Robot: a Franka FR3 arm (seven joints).
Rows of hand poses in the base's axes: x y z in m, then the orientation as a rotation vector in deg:
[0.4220, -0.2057, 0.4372, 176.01, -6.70, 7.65]
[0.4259, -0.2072, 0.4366, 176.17, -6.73, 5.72]
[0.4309, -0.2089, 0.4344, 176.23, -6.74, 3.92]
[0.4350, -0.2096, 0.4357, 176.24, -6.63, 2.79]
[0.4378, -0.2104, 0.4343, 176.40, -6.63, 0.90]
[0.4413, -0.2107, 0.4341, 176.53, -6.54, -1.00]
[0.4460, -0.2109, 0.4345, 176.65, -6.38, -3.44]
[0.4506, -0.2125, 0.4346, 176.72, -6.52, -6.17]
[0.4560, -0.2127, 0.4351, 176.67, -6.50, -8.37]
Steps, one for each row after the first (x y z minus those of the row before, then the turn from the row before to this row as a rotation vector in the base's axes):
[0.0039, -0.0015, -0.0006, 0.14, 1.25, -0.05]
[0.0050, -0.0017, -0.0022, 0.06, 1.17, -0.04]
[0.0041, -0.0007, 0.0013, 0.01, 0.74, 0.05]
[0.0028, -0.0008, -0.0014, 0.19, 1.22, -0.03]
[0.0035, -0.0003, -0.0002, 0.17, 1.23, 0.02]
[0.0047, -0.0002, 0.0004, 0.20, 1.58, 0.06]
[0.0046, -0.0016, 0.0001, 0.21, 1.76, -0.14]
[0.0054, -0.0002, 0.0005, 0.09, 1.42, -0.03]

